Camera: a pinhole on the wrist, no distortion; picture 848 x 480 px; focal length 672.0 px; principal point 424.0 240.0 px. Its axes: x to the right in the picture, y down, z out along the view. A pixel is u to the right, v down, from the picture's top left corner.
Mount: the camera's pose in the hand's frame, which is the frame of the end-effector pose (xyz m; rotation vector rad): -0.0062 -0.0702 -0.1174 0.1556 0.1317 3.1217
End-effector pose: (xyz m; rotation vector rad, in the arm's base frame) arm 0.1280 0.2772 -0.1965 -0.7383 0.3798 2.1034
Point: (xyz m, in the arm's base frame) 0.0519 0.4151 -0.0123
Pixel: 468.4 202.0
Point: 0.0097 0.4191 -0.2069
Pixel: 62.3 65.1
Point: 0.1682 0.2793 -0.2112
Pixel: 506.6 36.9
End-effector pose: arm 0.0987 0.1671 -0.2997 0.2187 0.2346 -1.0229
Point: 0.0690 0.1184 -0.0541
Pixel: 568.9 228.5
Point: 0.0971 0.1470 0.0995
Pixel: 621.7 182.0
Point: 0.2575 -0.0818 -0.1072
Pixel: 114.9 136.0
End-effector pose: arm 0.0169 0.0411 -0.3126 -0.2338 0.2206 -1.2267
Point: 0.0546 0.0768 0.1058
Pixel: 532.9 307.8
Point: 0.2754 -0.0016 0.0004
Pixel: 339.2 35.3
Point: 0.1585 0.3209 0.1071
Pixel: 769.4 105.6
